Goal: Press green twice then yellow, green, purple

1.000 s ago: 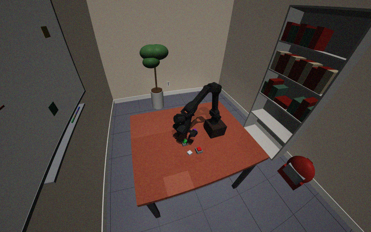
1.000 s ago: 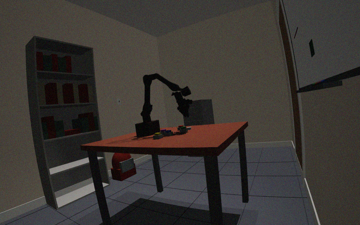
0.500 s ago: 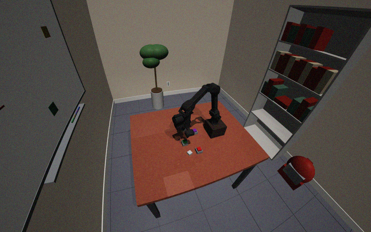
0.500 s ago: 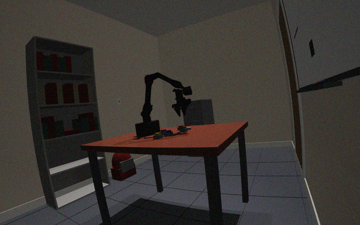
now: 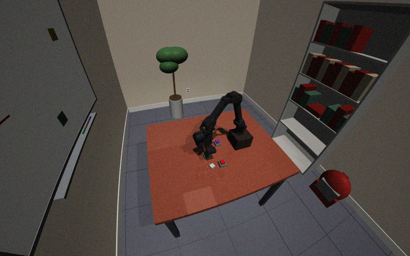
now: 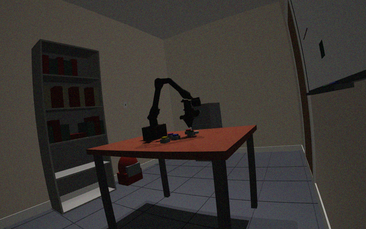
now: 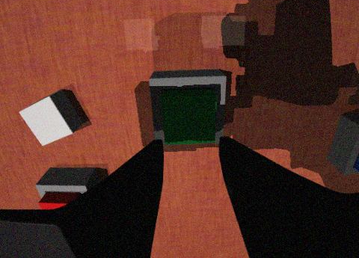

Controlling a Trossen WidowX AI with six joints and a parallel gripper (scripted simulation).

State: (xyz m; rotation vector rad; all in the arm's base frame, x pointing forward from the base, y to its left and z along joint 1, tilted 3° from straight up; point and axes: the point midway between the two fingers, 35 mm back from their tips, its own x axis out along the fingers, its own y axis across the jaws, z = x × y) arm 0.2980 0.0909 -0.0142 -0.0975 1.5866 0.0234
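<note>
Now: gripper tip 30 mm above the green button. Round my gripper tip: white block: 110 mm to the left, 60 mm below, 10 mm behind; red button: 100 mm to the left, 90 mm behind, 30 mm below; purple button: 120 mm behind, 100 mm to the right, 30 mm below.
</note>
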